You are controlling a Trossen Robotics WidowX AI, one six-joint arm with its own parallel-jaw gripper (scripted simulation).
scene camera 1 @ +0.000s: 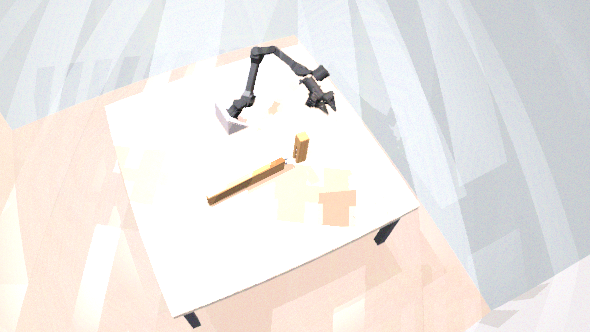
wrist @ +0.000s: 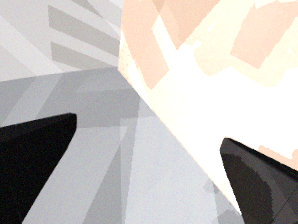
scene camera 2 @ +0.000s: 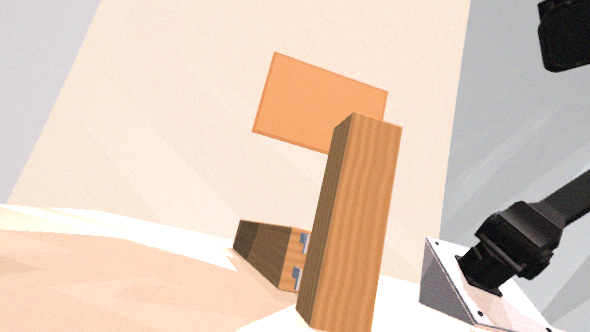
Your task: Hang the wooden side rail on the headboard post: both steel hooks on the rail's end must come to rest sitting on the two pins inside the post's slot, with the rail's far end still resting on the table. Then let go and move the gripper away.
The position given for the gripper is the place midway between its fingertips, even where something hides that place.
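Note:
Open and holding nothing, the gripper (wrist: 151,133) shares the scene with a wooden side rail (scene camera 2: 278,252), visible also in scene camera 1 (scene camera 1: 214,196). In the wrist view the rail is out of frame. A headboard post (scene camera 2: 340,278) is part of the scene as well.

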